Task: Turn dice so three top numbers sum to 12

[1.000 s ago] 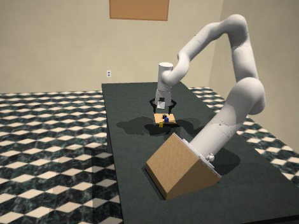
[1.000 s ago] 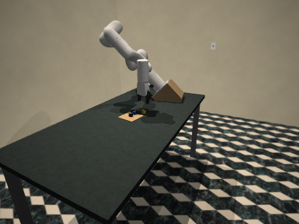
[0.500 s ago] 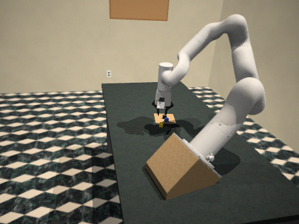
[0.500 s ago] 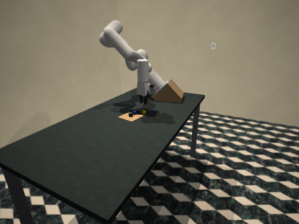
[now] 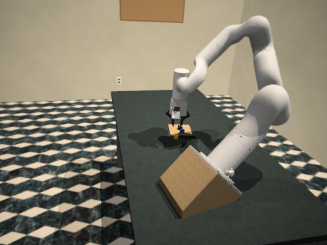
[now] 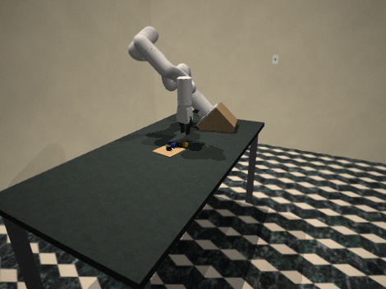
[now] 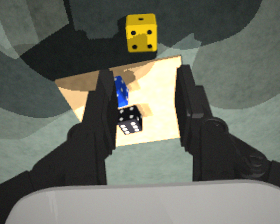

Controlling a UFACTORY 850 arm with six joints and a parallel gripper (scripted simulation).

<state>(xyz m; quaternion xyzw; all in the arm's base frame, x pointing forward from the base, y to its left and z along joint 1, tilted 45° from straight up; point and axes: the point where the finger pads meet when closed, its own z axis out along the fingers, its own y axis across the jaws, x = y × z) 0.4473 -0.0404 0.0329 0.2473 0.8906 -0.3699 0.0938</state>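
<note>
Right now the yellow die is 9 cm below my hand. From my hand the other things lie so: tan mat 9 cm ahead, 8 cm to the right, 10 cm below; then blue die 4 cm ahead, 6 cm to the right, 9 cm below; then black die 9 cm ahead, 8 cm to the right, 9 cm below.
</note>
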